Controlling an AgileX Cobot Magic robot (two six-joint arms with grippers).
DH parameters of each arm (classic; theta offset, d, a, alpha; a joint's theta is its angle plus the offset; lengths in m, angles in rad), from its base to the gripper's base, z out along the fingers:
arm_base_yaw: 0 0.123 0 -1.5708
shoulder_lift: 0.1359 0 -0.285 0
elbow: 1.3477 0 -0.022 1.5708
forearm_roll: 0 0.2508 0 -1.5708
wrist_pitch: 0 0 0.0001 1.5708
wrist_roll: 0 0.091 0 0
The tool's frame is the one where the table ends.
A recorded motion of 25 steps. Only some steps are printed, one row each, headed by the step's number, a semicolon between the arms.
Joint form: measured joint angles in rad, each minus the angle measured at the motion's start. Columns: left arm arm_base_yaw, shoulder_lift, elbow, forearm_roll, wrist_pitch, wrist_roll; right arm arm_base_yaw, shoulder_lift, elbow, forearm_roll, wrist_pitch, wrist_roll.
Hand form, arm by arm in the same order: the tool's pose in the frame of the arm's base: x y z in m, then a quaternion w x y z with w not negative. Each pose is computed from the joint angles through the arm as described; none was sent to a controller.
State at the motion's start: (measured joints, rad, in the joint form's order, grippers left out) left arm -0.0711 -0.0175 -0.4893 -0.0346 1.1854 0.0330; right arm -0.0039 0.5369 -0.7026 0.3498 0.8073 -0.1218
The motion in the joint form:
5: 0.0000 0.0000 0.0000 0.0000 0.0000 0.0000; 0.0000 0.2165 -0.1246 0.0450 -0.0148 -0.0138
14: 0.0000 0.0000 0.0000 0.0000 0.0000 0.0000; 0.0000 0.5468 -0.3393 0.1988 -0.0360 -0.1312
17: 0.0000 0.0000 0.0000 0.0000 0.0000 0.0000; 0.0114 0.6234 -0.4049 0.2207 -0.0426 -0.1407
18: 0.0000 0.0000 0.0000 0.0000 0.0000 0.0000; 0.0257 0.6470 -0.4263 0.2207 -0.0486 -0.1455
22: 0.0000 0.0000 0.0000 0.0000 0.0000 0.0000; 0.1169 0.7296 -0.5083 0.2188 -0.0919 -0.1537
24: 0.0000 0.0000 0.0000 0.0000 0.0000 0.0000; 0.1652 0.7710 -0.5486 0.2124 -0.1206 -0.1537
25: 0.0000 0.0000 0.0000 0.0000 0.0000 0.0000; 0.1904 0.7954 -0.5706 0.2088 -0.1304 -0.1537
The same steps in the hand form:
5: -0.0122 -0.0021 0.2645 0.46987 0.04770 0.88105 -0.02616; 0.1372 0.0244 0.3574 0.45573 0.00191 0.87644 0.15547
14: -0.0122 -0.0021 0.2645 0.46987 0.04770 0.88105 -0.02616; 0.2192 0.0323 0.3728 0.42368 -0.01011 0.88358 0.19921
17: -0.0122 -0.0021 0.2645 0.46987 0.04770 0.88105 -0.02616; 0.2397 0.0359 0.3771 0.42147 -0.01297 0.88238 0.20881
18: -0.0122 -0.0021 0.2645 0.46987 0.04770 0.88105 -0.02616; 0.2460 0.0392 0.3785 0.42207 -0.02024 0.88163 0.21017
22: -0.0122 -0.0021 0.2645 0.46987 0.04770 0.88105 -0.02616; 0.2670 0.0627 0.3857 0.43138 -0.05718 0.87237 0.22275
24: -0.0122 -0.0021 0.2645 0.46987 0.04770 0.88105 -0.02616; 0.2770 0.0763 0.3886 0.43792 -0.07467 0.86644 0.22790
25: -0.0122 -0.0021 0.2645 0.46987 0.04770 0.88105 -0.02616; 0.2824 0.0841 0.3891 0.43831 -0.08453 0.86451 0.23098

